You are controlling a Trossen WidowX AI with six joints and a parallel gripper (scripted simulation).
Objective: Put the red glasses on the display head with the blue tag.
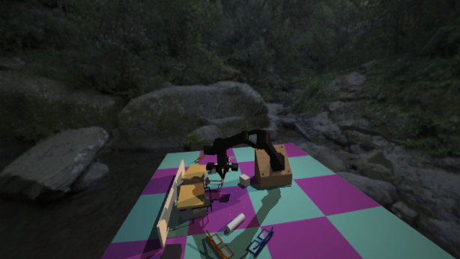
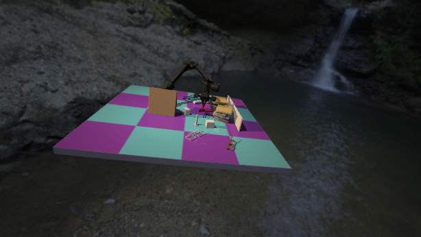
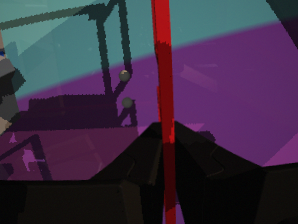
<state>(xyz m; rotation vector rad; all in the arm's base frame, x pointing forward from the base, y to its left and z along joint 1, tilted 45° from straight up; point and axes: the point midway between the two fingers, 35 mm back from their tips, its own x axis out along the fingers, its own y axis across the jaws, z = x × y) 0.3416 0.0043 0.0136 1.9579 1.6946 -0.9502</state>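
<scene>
The red glasses lies 4 cm ahead of my gripper tip, 4 cm to the right of it and 1 cm above it. Also, from my gripper tip: tall pale board: 28 cm ahead, 4 cm to the left, 2 cm below.
</scene>
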